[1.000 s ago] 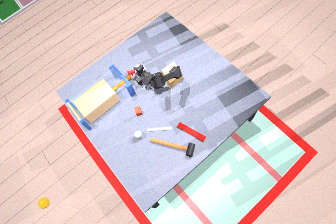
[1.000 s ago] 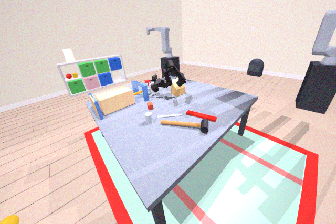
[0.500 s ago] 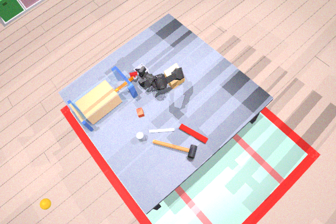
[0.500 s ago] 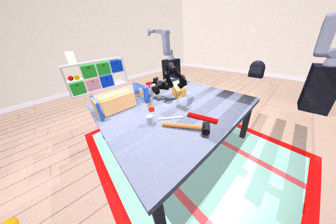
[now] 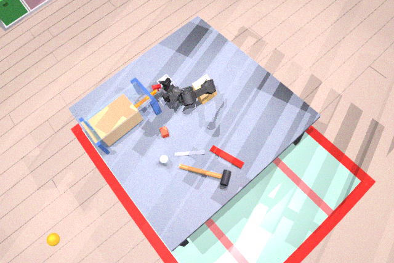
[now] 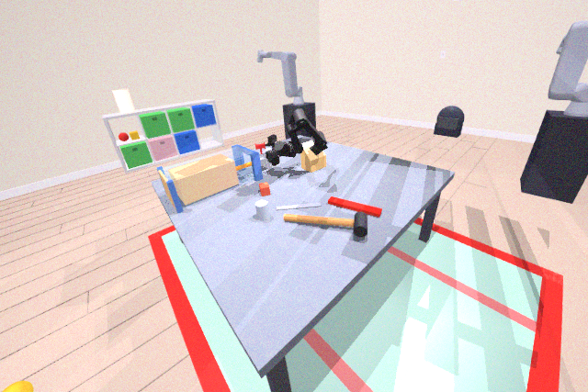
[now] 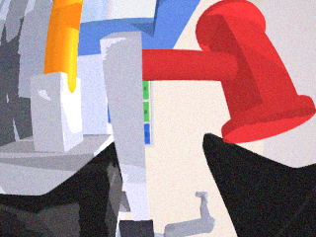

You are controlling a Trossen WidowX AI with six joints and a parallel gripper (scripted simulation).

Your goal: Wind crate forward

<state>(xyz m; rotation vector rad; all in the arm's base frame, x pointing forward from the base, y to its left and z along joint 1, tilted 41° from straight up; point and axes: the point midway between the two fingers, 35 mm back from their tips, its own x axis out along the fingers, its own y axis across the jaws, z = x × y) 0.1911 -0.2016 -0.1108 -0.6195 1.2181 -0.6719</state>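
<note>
Right now the white crank handle is 2 cm to the left of my gripper tip, 1 cm below it and 1 cm ahead of it. The rest, counted from my gripper tip: white bar (47 cm to the left, 20 cm ahead, 13 cm below); then red knob (4 cm ahead, 3 cm to the left, 2 cm above); then white winch (10 cm below, 7 cm behind, 2 cm to the right).
</note>
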